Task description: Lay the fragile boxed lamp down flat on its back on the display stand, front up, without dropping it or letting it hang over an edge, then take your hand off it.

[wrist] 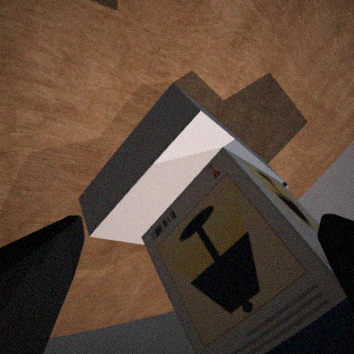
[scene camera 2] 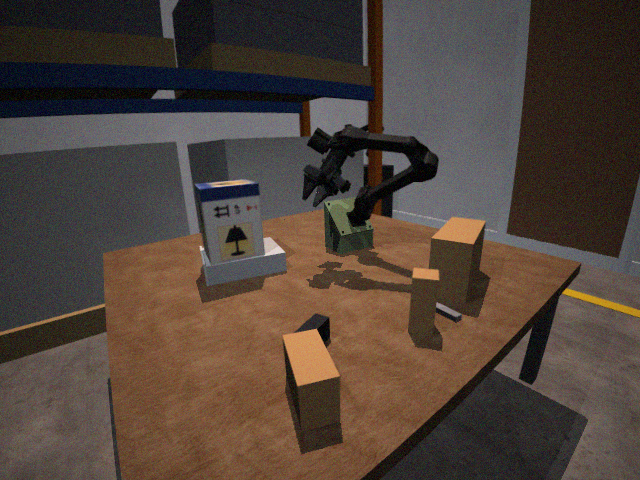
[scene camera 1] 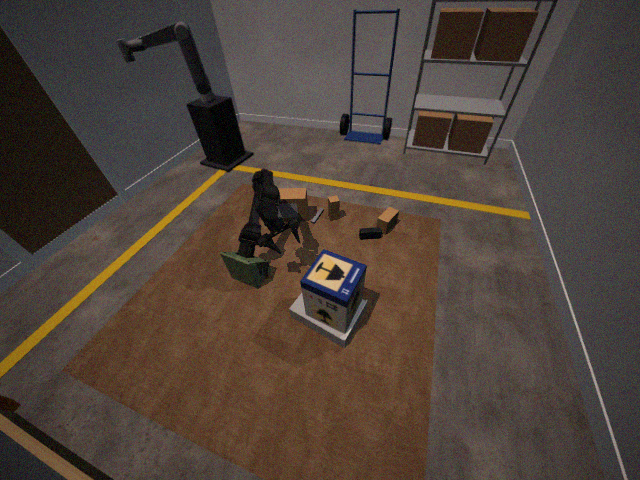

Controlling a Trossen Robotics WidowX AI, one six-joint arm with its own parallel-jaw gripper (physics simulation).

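Where they show: gripper, fingertip midpoint: [wrist: 203,226] [scene camera 2: 309,203] [scene camera 1: 290,248]; arm's base at its link origin: [scene camera 2: 356,219] [scene camera 1: 244,255].
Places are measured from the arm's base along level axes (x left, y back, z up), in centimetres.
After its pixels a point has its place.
The boxed lamp [scene camera 1: 330,307] @(x -11.1, y -49.2, z 9.7 cm) [scene camera 2: 232,219] @(x 4.9, y -47.2, z 8.0 cm) [wrist: 225,260] @(x -2.2, y -38.3, z 5.3 cm) stands upright on the white display stand [scene camera 1: 313,322] @(x -12.4, y -42.4, z -4.7 cm) [scene camera 2: 248,270] @(x 6.2, y -44.6, z -8.4 cm) [wrist: 190,140] @(x 4.0, y -33.9, z -4.7 cm). Its top is blue-edged with a lamp picture, and lamp pictures also show on its sides. In scene camera 2 it stands at the left part of the stand, with bare stand top on its right. My gripper [scene camera 1: 289,246] @(x 5.8, y -22.5, z 9.7 cm) [scene camera 2: 310,200] @(x 5.8, y -22.5, z 9.7 cm) [wrist: 203,226] @(x 5.8, y -22.5, z 9.7 cm) is open and empty, in the air on the arm's side of the box, apart from it. In the wrist view the lamp picture looks turned and upside down. The box's far sides are hidden.
Brown blocks [scene camera 1: 293,198] @(x 40.5, y -1.4, z 5.0 cm) [scene camera 2: 457,258] @(x 49.1, y -4.2, z 0.8 cm) [scene camera 1: 333,207] @(x 50.3, y -20.3, z -1.8 cm) [scene camera 2: 423,302] @(x 54.5, y -21.2, z -3.3 cm) [scene camera 1: 387,220] @(x 52.8, y -50.0, z -2.1 cm) [scene camera 2: 312,382] @(x 63.3, y -51.2, z -2.1 cm) stand on the wooden table [scene camera 1: 217,361] @(x -39.8, y -16.2, z -11.0 cm) [scene camera 2: 206,372] @(x 43.2, y -63.5, z -11.0 cm). A black block [scene camera 1: 370,233] @(x 44.8, y -44.2, z -6.9 cm) [scene camera 2: 319,328] @(x 47.3, y -41.6, z -6.3 cm) and a thin grey bar [scene camera 1: 317,215] @(x 48.7, y -10.7, z -9.8 cm) [scene camera 2: 448,311] @(x 53.1, y -10.6, z -9.8 cm) lie near them. The arm's green base [scene camera 1: 245,269] @(x -7.1, y -6.8, z 1.6 cm) [scene camera 2: 348,237] @(x 3.8, y -6.1, z -5.3 cm) stands beside the stand.
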